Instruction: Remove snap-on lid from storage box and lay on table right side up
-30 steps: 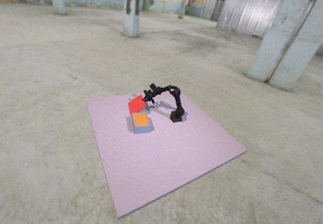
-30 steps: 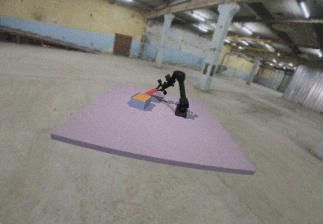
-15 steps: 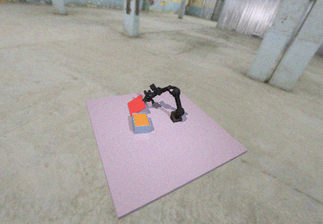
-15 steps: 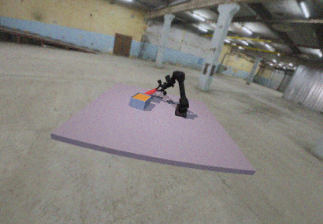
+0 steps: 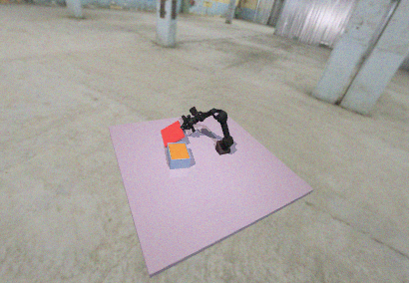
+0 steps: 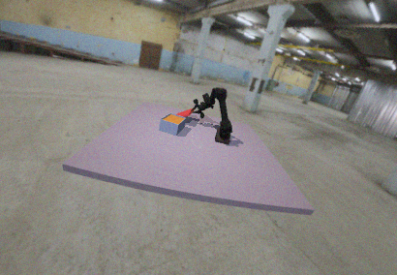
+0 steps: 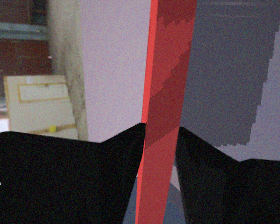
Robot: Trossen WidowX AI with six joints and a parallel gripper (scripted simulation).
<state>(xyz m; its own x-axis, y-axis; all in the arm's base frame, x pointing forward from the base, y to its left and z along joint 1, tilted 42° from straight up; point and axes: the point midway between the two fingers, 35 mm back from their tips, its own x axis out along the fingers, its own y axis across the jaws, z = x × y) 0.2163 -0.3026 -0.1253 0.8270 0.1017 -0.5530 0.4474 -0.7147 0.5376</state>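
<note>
The lid lies 70 mm ahead of my gripper tip, 20 mm to the right of it and 40 mm below it. The rest, counted from my gripper tip: blue-grey storage box (160 mm ahead, 240 mm to the left, 60 mm below).
</note>
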